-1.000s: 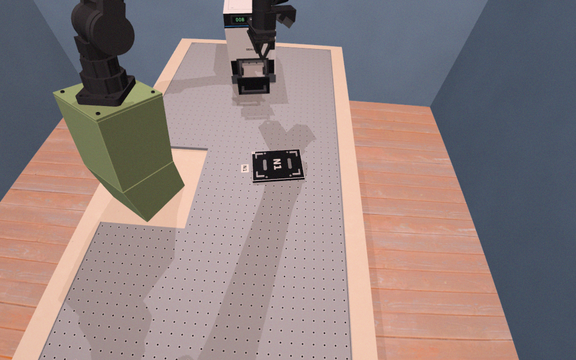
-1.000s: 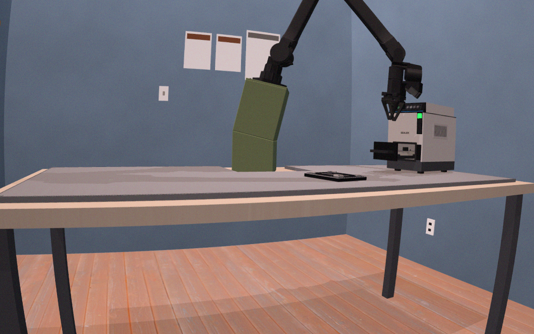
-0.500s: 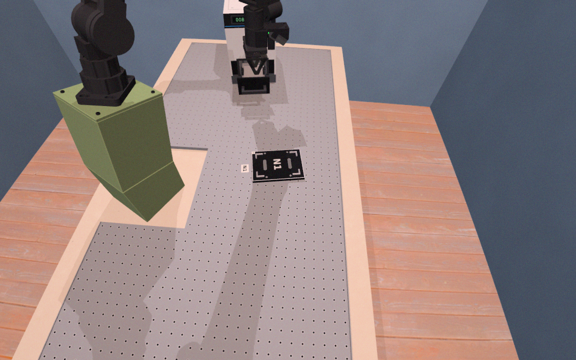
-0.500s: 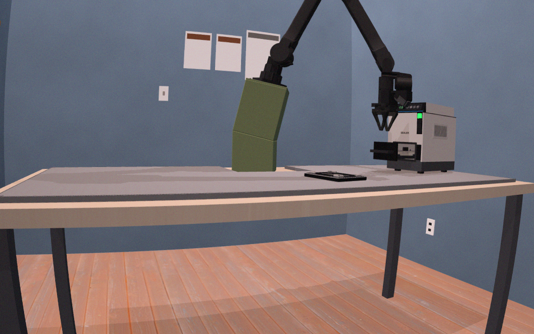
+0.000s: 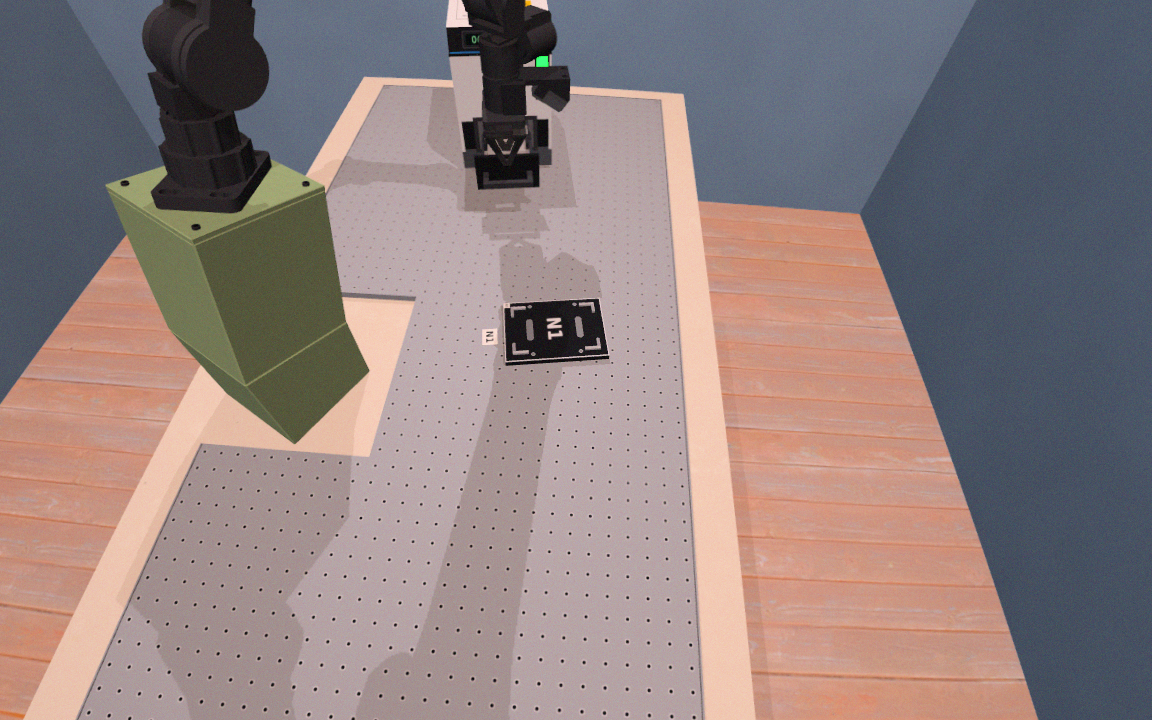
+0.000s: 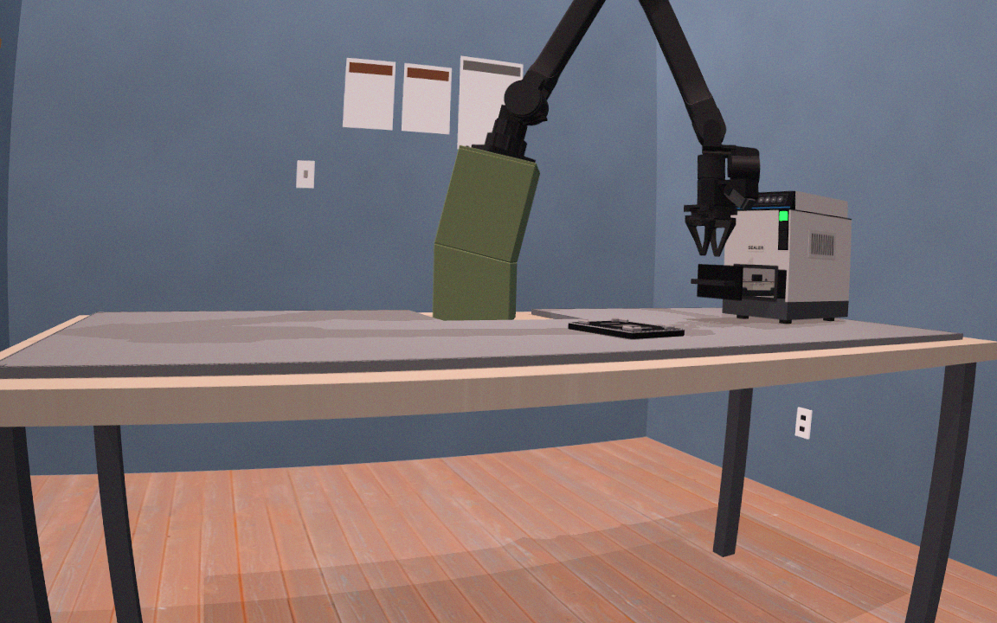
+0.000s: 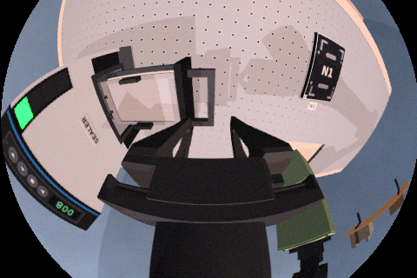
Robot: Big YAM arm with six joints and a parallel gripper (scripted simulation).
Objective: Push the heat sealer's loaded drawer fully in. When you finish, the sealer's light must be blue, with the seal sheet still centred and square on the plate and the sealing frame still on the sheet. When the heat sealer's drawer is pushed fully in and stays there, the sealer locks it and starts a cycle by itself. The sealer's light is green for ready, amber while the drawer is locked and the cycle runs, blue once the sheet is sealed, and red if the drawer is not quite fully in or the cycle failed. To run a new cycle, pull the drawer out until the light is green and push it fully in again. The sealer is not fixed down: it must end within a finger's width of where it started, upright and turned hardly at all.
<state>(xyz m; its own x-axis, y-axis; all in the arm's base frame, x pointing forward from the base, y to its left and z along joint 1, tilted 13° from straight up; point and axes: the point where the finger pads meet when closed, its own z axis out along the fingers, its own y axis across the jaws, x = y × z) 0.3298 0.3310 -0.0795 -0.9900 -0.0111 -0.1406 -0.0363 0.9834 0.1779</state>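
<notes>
My hand is 10 cm to the right of the black drawer and 7 cm above it. Also, from my hand: small white label 4 cm behind, 29 cm to the right, 15 cm below.
</notes>
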